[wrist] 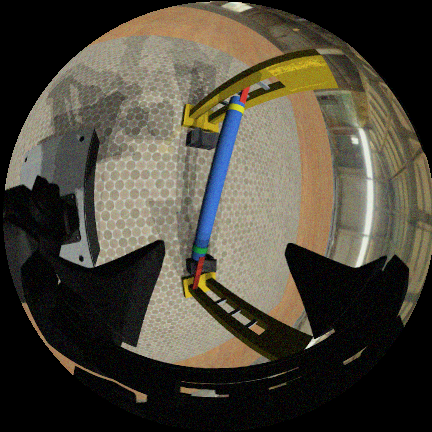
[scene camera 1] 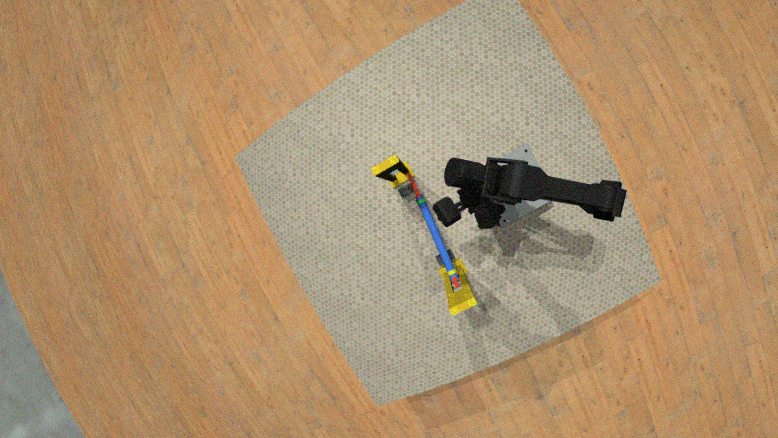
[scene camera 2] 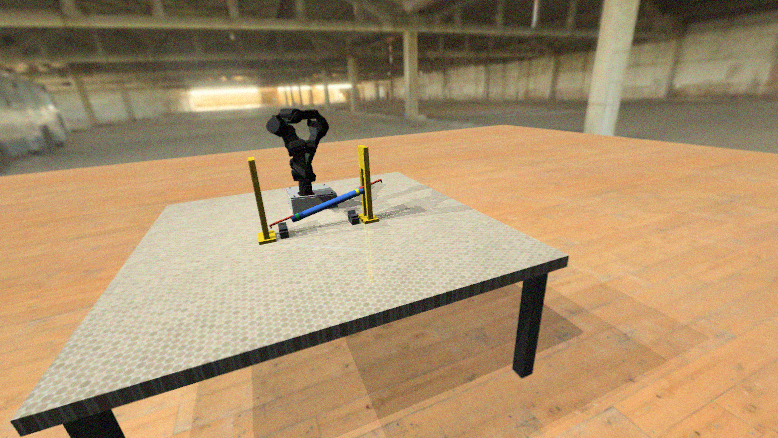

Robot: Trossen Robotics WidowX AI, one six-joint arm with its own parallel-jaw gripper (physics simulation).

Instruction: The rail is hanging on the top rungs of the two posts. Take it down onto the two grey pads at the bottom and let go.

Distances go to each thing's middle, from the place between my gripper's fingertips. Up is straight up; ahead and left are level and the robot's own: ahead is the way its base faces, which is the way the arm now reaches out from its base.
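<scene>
The blue rail (wrist: 234,110) is there for me to see, 110 mm below my hand, 80 mm ahead of it and 50 mm to the left of it.
</scene>
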